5 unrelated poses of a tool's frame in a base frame.
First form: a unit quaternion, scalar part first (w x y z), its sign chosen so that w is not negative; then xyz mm.
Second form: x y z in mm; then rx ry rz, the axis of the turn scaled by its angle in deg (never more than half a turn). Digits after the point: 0 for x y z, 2 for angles.
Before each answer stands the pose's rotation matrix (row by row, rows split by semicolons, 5 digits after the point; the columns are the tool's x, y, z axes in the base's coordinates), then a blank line. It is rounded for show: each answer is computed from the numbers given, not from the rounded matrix.
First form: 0.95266, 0.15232, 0.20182, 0.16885, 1, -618, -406
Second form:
0.86152 -0.26023 0.43597; 0.38319 0.89658 -0.22206; -0.33309 0.35837 0.87214

1, -618, -406, 17.74, 23.50, 19.66
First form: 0.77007, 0.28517, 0.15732, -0.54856, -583, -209, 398
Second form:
0.34866 0.93459 -0.07057; -0.75514 0.23552 -0.61180; -0.55516 0.26660 0.78786

-583, -209, 398, 35.44, 19.55, -68.17
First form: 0.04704, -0.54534, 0.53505, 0.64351, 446, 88, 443
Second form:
-0.40078 -0.64411 -0.65153; -0.52303 -0.42301 0.73993; -0.75221 0.63732 -0.16736

446, 88, 443, -95.33, 93.53, 112.49
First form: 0.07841, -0.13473, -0.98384, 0.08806, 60, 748, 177
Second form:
-0.95140 0.25130 -0.17802; 0.27892 0.94819 -0.15215; 0.13056 -0.19440 -0.97219

60, 748, 177, -23.11, -168.76, 15.11
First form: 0.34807, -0.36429, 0.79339, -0.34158, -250, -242, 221
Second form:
-0.49228 -0.34026 0.80118; -0.81583 0.50123 -0.28841; -0.30344 -0.79561 -0.52434

-250, -242, 221, -54.12, 117.86, -50.74
